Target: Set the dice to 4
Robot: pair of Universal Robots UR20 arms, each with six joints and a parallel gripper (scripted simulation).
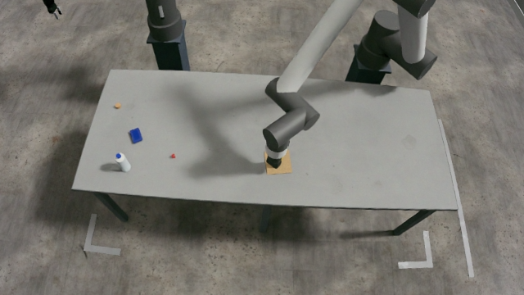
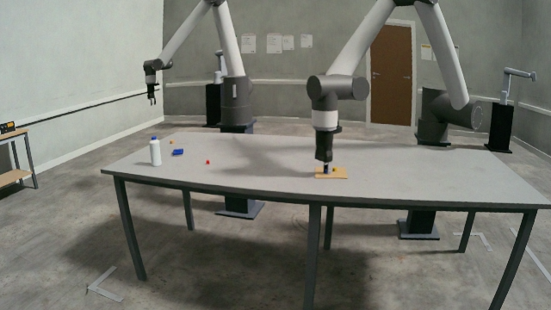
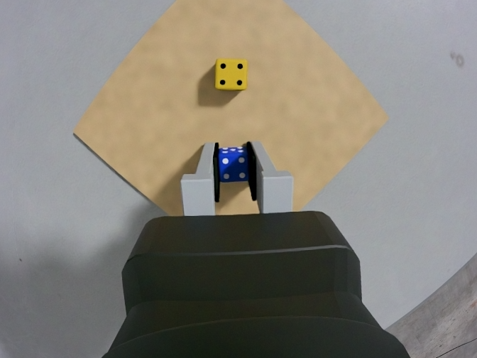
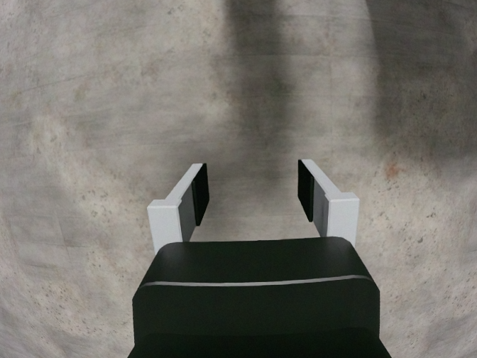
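Now: the blue die 1 cm below my left hand. The rest, counted from my left hand: red die 57 cm to the right, 4 cm ahead, 2 cm below; yellow die 4 cm behind, 3 cm to the left, 1 cm below; tan mat 2 cm below, 2 cm behind, 1 cm to the left.
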